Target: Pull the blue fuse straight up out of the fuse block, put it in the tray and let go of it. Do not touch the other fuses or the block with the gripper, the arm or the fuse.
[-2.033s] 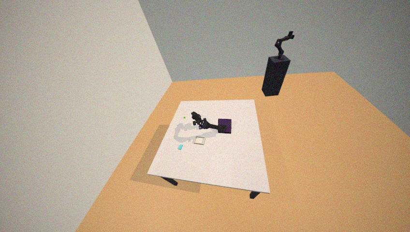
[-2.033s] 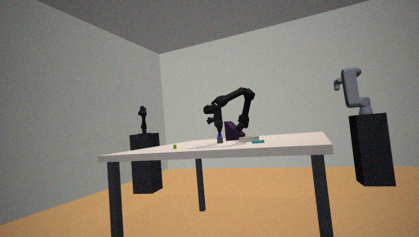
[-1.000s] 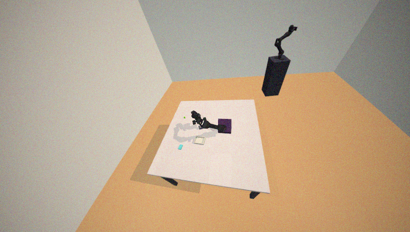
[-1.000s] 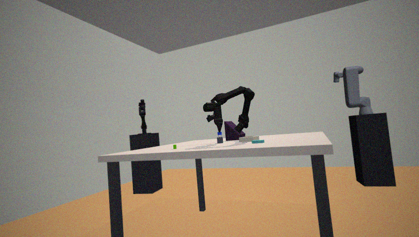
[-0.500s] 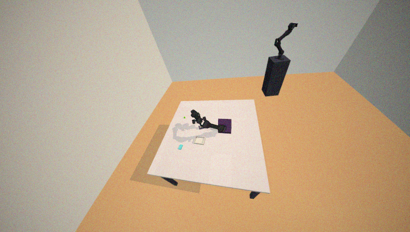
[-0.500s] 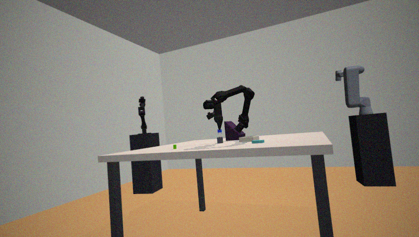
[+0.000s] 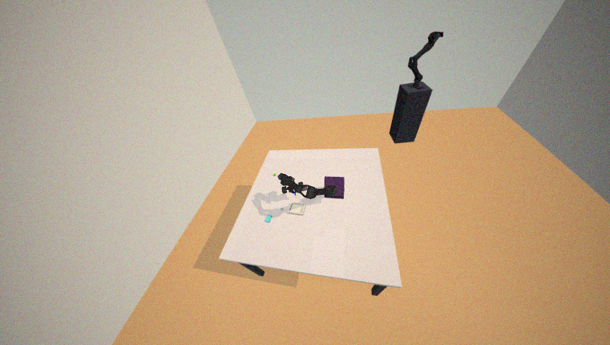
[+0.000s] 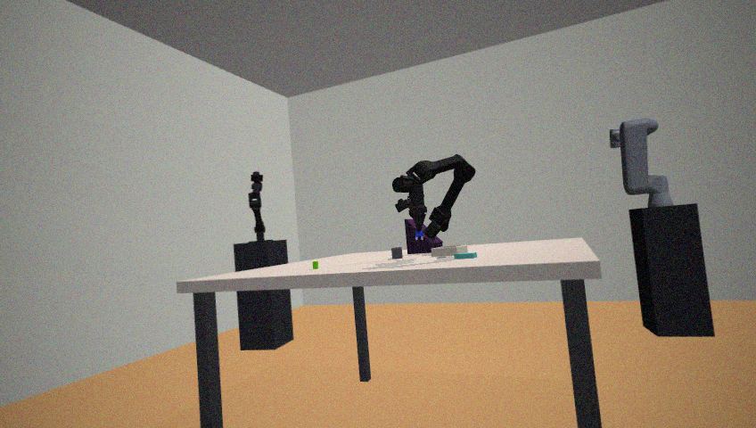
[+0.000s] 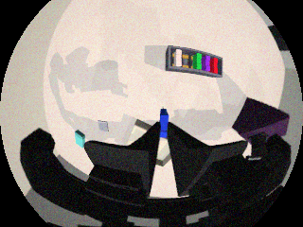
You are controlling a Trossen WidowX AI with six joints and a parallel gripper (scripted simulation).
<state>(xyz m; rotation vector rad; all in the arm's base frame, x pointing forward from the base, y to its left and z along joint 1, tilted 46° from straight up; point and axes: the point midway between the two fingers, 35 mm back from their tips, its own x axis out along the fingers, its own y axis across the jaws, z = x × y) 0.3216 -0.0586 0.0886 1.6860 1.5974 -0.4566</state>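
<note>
The pale square tray lies 11 cm to the left of my gripper tip, 9 cm below it and 1 cm behind it. From my gripper tip the other things lie so: purple fuse (11 cm to the right, 7 cm below, 6 cm behind); blue fuse (1 cm below); green fuse (11 cm to the right, 7 cm below, 4 cm behind).
</note>
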